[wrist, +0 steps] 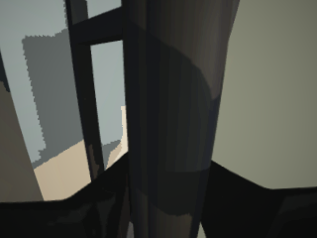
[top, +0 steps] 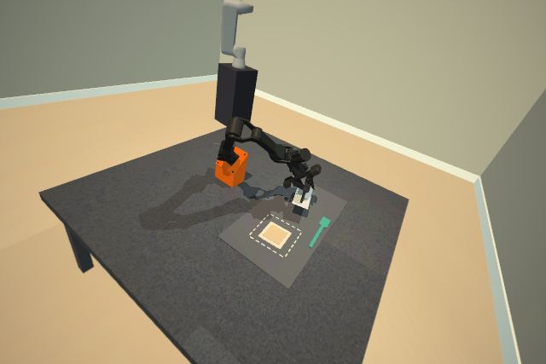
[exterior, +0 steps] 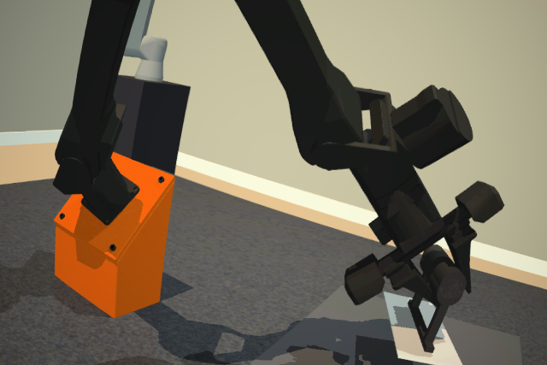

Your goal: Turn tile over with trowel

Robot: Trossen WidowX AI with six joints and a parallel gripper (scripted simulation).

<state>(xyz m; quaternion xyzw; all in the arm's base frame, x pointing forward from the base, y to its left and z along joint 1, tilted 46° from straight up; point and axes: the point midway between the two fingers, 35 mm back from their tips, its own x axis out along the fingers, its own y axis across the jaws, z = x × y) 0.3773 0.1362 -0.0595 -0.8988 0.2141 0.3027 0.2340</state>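
Now: the dark handled tool 2 cm behind my gripper tip, 1 cm to the right of it and 1 cm below it. From my gripper tip the other things lie so: grey mat 14 cm below, 9 cm to the right, 1 cm behind; cream tile 24 cm to the right, 12 cm below, 2 cm ahead; teal trowel 13 cm ahead, 12 cm below, 4 cm to the right.
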